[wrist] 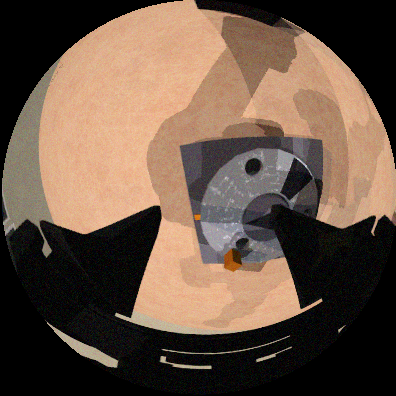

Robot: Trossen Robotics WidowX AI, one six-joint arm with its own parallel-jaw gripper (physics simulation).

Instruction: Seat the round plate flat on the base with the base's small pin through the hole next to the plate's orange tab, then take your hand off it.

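Frame: origin at the arm's base, x down, y back, z left, level; metres.
Seen in the pictures: gripper, fingertip midpoint: (217, 211).
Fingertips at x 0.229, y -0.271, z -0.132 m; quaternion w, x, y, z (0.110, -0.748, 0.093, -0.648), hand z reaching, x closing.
A point is followed by its place in that frame.
The round grey plate (230, 187) {x 0.238, y -0.259, z -0.120 m} lies on the dark square base (191, 159) {x 0.250, y -0.234, z -0.144 m}. Its orange tab (233, 260) {x 0.223, y -0.315, z -0.129 m} sticks out past the base's lower edge, with a dark hole (242, 243) {x 0.244, y -0.317, z -0.121 m} beside it. I cannot tell whether the small pin is in that hole, or whether the plate is fully flat. Another dark hole (253, 166) {x 0.250, y -0.251, z -0.100 m} and a black wedge (298, 178) {x 0.242, y -0.265, z -0.065 m} show on the plate's upper part. My gripper (217, 211) {x 0.229, y -0.271, z -0.132 m} is open and empty. Its right finger overlaps the plate's large centre opening in the view and hides part of the plate's lower right; its left finger is left of the base.
A small orange mark (197, 217) {x 0.249, y -0.283, z -0.154 m} shows at the base's left edge. The base stands on a light wood-coloured table top (100, 125) {x 0.274, y -0.147, z -0.251 m}, with shadows of the arm across it. A grey-green surface (25, 155) lies beyond the table's edge at the left.
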